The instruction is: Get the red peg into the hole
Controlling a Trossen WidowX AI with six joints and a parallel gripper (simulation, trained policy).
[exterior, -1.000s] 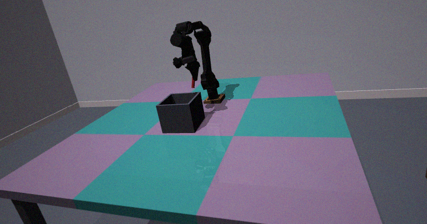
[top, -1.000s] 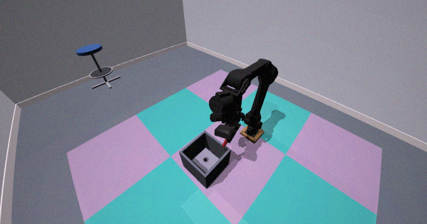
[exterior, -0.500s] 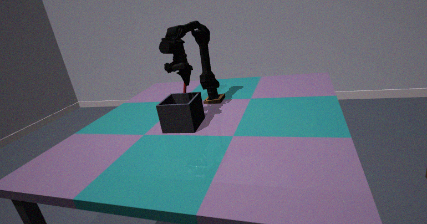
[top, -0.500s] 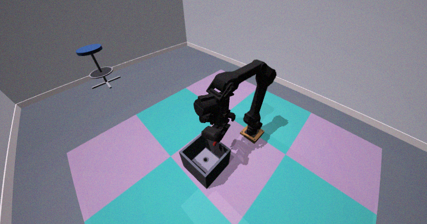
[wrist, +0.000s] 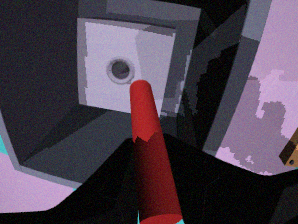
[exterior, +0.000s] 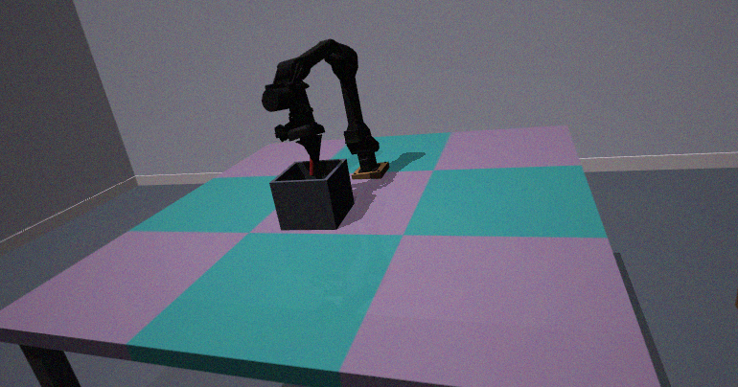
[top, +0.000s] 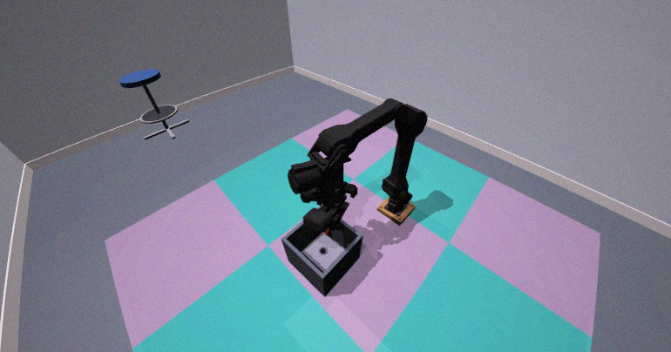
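Right now my gripper tip is 10 mm to the left of the red peg and 10 mm below it. From my gripper tip the other things lie so: grey plate: 100 mm below, 40 mm ahead, 10 mm to the right.
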